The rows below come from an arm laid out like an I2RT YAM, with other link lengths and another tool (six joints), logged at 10 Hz.
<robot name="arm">
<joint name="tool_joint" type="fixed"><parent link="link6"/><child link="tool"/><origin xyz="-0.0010 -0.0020 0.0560" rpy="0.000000 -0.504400 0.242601"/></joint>
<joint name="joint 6" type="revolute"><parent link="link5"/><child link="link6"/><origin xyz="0.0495 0.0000 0.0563" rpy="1.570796 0.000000 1.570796"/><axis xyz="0 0 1"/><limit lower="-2.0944" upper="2.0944"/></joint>
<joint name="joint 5" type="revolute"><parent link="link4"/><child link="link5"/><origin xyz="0.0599 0.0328 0.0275" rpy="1.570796 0.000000 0.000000"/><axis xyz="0 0 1"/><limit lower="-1.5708" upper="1.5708"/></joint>
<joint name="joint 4" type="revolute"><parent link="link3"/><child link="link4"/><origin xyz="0.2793 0.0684 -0.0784" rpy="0.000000 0.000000 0.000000"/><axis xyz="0 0 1"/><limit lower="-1.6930" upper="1.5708"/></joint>
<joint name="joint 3" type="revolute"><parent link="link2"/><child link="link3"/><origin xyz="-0.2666 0.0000 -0.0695" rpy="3.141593 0.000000 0.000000"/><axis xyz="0 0 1"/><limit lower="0.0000" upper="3.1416"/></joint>
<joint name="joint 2" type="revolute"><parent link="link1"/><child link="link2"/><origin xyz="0.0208 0.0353 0.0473" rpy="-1.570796 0.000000 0.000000"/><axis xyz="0 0 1"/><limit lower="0.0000" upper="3.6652"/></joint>
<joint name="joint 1" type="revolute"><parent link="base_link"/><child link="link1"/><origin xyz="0.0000 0.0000 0.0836" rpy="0.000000 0.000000 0.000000"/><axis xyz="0 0 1"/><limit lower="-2.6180" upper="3.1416"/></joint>
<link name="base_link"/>
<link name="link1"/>
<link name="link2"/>
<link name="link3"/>
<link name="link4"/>
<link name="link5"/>
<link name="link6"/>
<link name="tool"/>
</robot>
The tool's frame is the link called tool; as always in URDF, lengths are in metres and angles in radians.
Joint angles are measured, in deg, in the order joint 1, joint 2, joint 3, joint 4, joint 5, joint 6. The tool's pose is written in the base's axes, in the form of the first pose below.
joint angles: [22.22, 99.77, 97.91, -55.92, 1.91, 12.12]
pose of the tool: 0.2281 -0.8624 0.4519; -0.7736 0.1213 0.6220; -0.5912 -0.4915 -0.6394; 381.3 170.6 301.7
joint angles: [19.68, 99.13, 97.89, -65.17, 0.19, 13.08]
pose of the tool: 0.1017 -0.9212 0.3756; -0.7939 0.1523 0.5886; -0.5995 -0.3580 -0.7159; 362.0 147.4 296.3
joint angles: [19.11, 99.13, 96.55, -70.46, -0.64, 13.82]
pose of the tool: 0.0195 -0.9538 0.2999; -0.8077 0.1618 0.5670; -0.5893 -0.2533 -0.7672; 346.5 139.5 285.5
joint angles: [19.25, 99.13, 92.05, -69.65, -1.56, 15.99]
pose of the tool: -0.0459 -0.9638 0.2625; -0.8058 0.1911 0.5606; -0.5905 -0.1858 -0.7854; 338.9 139.5 261.8
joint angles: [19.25, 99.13, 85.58, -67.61, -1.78, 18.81]
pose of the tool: -0.1301 -0.9654 0.2258; -0.8094 0.2350 0.5382; -0.5726 -0.1127 -0.8120; 328.5 136.2 228.5
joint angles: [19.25, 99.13, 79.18, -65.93, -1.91, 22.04]
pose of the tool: -0.2213 -0.9571 0.1870; -0.8106 0.2871 0.5104; -0.5422 -0.0387 -0.8393; 313.9 131.2 196.7
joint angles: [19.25, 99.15, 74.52, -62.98, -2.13, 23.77]
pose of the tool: -0.2622 -0.9489 0.1757; -0.8061 0.3155 0.5007; -0.5306 -0.0103 -0.8476; 305.9 128.8 173.8
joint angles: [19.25, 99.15, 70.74, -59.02, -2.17, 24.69]
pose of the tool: -0.2741 -0.9437 0.1854; -0.8006 0.3307 0.4997; -0.5328 -0.0115 -0.8462; 302.4 127.6 155.3
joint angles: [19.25, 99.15, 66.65, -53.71, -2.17, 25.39]
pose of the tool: -0.2733 -0.9392 0.2078; -0.7932 0.3423 0.5036; -0.5441 -0.0272 -0.8386; 300.2 126.8 135.4
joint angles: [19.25, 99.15, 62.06, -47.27, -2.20, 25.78]
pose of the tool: -0.2621 -0.9357 0.2361; -0.7850 0.3491 0.5117; -0.5613 -0.0512 -0.8260; 297.5 125.9 113.6
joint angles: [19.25, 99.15, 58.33, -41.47, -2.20, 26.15]
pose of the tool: -0.2479 -0.9313 0.2670; -0.7762 0.3558 0.5204; -0.5796 -0.0782 -0.8111; 295.6 125.2 96.6
